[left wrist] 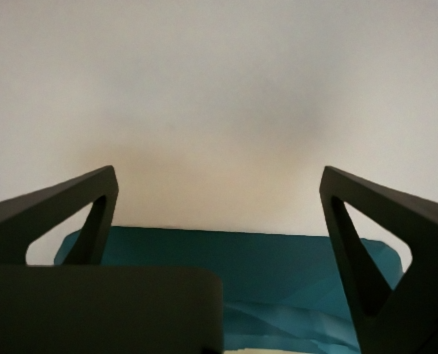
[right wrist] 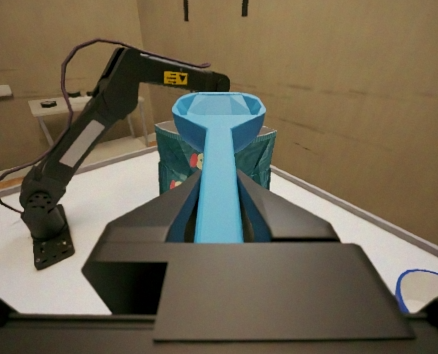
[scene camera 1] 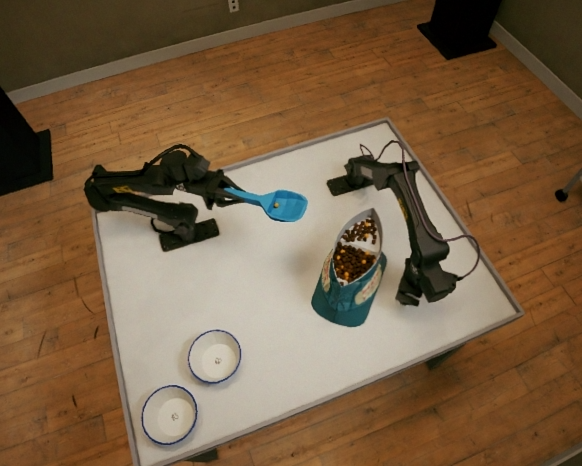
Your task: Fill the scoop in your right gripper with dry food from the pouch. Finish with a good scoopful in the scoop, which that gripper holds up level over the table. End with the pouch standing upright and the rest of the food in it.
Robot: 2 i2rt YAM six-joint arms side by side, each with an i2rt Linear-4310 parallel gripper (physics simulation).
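Note:
A blue scoop [scene camera 1: 292, 204] [right wrist: 219, 107] is held above the table, its bowl to the left of the pouch in scene camera 1. One yellow food piece [scene camera 1: 276, 205] lies in it. My right gripper [scene camera 1: 239, 195] [right wrist: 218, 177] is shut on the scoop's handle. The teal pouch [scene camera 1: 345, 306] [left wrist: 260, 265] [right wrist: 256, 162] stands upright with its mouth open and brown and orange food [scene camera 1: 352, 262] inside. My left gripper [scene camera 1: 406, 296] [left wrist: 218, 177] is open, low beside the pouch's right side in scene camera 1. The pouch's edge shows below its fingertips in the left wrist view; its fingers are partly hidden in scene camera 1.
Two white bowls with blue rims, one [scene camera 1: 215, 359] nearer the pouch and one [scene camera 1: 170, 416] near the corner, stand at the table's lower left. The white table [scene camera 1: 280, 345] has a raised grey edge. The left arm's raised links and cable stand right of the pouch.

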